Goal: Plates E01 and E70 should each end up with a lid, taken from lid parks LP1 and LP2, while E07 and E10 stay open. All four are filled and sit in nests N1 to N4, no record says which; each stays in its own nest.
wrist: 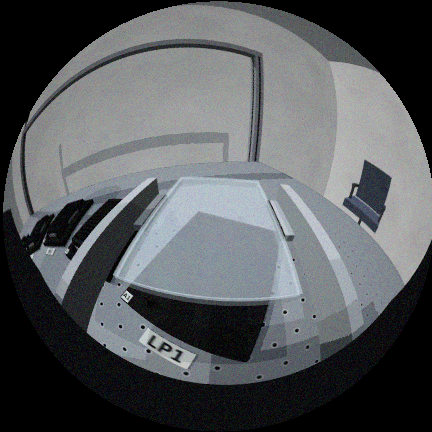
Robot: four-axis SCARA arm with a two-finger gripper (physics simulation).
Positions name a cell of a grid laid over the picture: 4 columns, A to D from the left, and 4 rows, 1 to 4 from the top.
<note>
In view: the gripper (C2), a lid (B3), a lid park LP1 (B3) and a LP1 label (B4).
</note>
